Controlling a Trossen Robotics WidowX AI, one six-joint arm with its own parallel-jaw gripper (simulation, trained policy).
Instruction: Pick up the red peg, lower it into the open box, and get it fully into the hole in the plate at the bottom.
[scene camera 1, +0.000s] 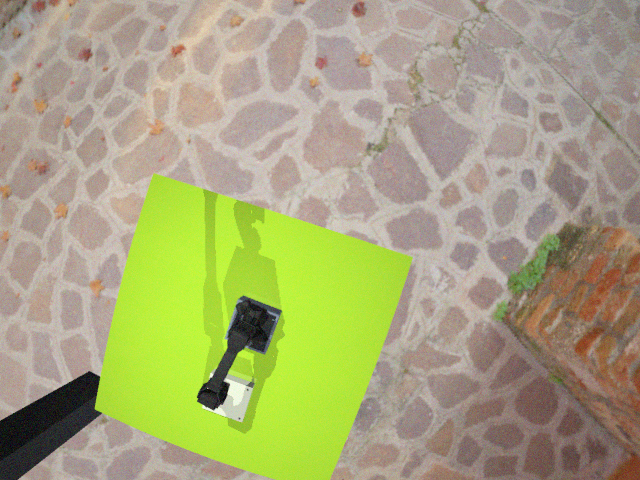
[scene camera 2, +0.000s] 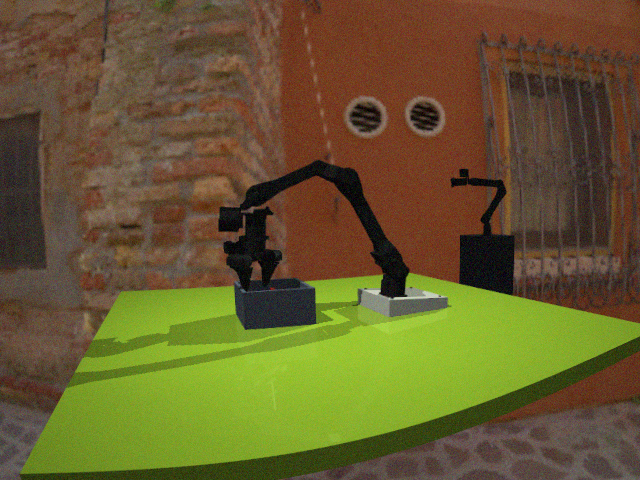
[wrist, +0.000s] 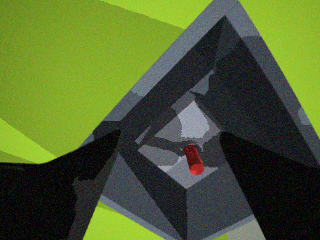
Labels:
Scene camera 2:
gripper: 255, 289
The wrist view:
gripper: 170, 135
grey plate: 187, 121

